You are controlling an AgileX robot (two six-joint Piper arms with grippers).
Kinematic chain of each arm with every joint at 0, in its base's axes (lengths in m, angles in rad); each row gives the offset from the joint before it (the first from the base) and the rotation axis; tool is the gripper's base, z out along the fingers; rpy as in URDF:
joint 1: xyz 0 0 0.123 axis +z
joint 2: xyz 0 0 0 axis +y
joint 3: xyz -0.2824 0 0.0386 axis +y
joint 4: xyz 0.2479 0 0.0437 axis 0.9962 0 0.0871
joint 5: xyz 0 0 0 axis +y
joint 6: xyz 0.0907 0 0.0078 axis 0.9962 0 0.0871
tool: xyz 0 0 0 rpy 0 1.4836 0
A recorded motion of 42 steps. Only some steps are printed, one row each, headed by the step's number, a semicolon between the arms.
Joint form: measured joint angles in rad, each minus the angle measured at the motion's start. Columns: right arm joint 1, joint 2, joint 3, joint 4, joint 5, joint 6; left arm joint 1, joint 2, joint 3, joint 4, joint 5, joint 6.
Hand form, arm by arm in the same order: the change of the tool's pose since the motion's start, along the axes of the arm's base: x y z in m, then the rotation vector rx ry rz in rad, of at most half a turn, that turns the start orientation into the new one. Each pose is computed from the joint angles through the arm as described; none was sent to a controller.
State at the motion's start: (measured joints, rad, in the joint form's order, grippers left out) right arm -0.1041 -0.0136 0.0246 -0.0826 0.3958 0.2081; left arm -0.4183 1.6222 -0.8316 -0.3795 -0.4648 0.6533
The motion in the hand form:
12: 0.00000 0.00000 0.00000 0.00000 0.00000 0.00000; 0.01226 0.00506 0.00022 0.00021 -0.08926 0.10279
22: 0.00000 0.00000 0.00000 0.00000 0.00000 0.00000; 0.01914 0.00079 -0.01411 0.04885 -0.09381 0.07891
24: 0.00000 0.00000 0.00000 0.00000 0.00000 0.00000; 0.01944 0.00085 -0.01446 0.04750 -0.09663 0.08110
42: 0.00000 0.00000 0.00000 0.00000 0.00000 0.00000; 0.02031 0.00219 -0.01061 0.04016 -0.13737 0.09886
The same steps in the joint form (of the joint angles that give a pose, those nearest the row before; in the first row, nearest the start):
12: 0.0000 0.0000 0.0000 0.0000 0.0000 0.0000; 0.0000 0.0467 -0.0233 -0.1201 -0.1382 0.0928
22: 0.0000 0.0000 0.0000 0.0000 0.0000 0.0000; 0.0000 0.1027 -0.0302 -0.0714 -0.1728 0.0928
24: 0.0000 0.0000 0.0000 0.0000 0.0000 0.0000; 0.0000 0.1050 -0.0302 -0.0714 -0.1783 0.0910
42: 0.0000 0.0000 0.0000 0.0000 0.0000 0.0000; 0.0000 0.1050 -0.0306 -0.0751 -0.2228 0.0908

